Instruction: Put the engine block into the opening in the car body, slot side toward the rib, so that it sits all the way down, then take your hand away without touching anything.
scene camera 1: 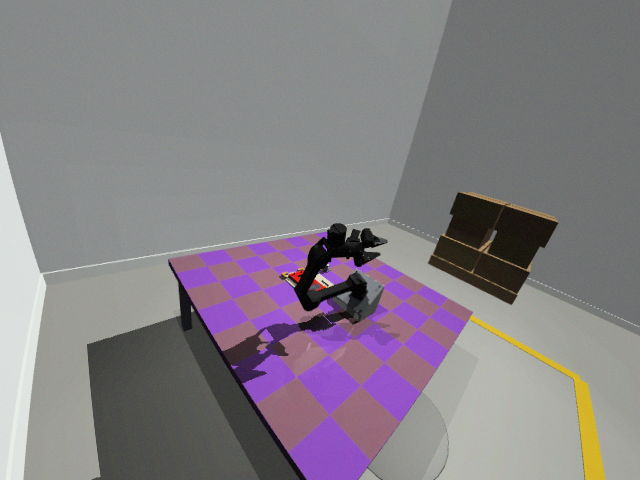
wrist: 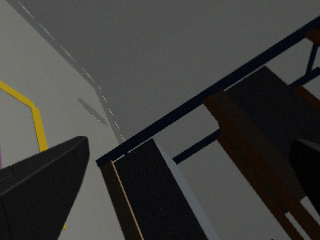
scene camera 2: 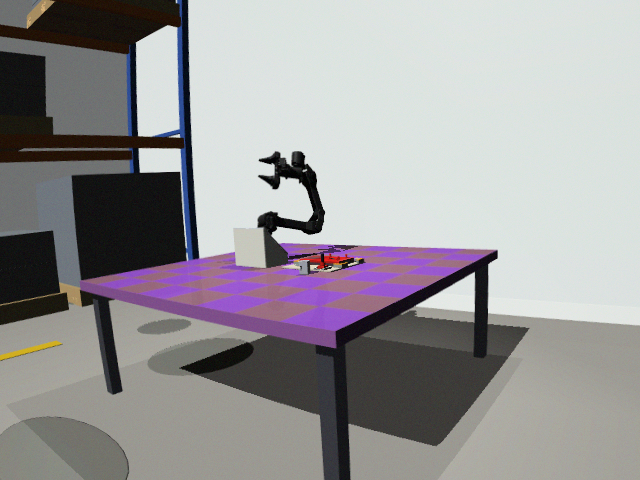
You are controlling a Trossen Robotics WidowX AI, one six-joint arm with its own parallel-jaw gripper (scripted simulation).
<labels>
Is the gripper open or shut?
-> Open.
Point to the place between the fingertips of the gripper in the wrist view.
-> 188,147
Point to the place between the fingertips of the gripper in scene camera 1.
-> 383,247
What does the gripper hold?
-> Nothing.
</labels>
